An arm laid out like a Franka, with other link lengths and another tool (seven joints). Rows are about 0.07 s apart.
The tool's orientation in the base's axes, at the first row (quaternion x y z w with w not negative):
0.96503, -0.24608, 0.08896, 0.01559
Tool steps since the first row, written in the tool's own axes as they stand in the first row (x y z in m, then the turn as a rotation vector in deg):
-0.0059, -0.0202, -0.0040, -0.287, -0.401, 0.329
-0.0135, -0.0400, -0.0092, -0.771, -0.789, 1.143
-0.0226, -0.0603, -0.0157, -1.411, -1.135, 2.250
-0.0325, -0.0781, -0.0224, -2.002, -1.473, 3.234
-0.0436, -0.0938, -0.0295, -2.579, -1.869, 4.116
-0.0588, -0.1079, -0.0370, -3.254, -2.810, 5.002
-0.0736, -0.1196, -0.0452, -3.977, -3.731, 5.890
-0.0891, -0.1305, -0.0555, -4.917, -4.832, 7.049
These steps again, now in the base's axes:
0.0039, 0.0208, 0.0032, -0.002, 0.463, -0.370
0.0059, 0.0422, 0.0072, -0.101, 0.973, -1.252
0.0067, 0.0648, 0.0122, -0.307, 1.497, -2.451
0.0056, 0.0856, 0.0173, -0.494, 2.000, -3.520
0.0023, 0.1052, 0.0225, -0.658, 2.555, -4.486
-0.0053, 0.1253, 0.0273, -0.646, 3.635, -5.466
-0.0138, 0.1431, 0.0329, -0.684, 4.720, -6.456
-0.0237, 0.1608, 0.0404, -0.779, 6.045, -7.750

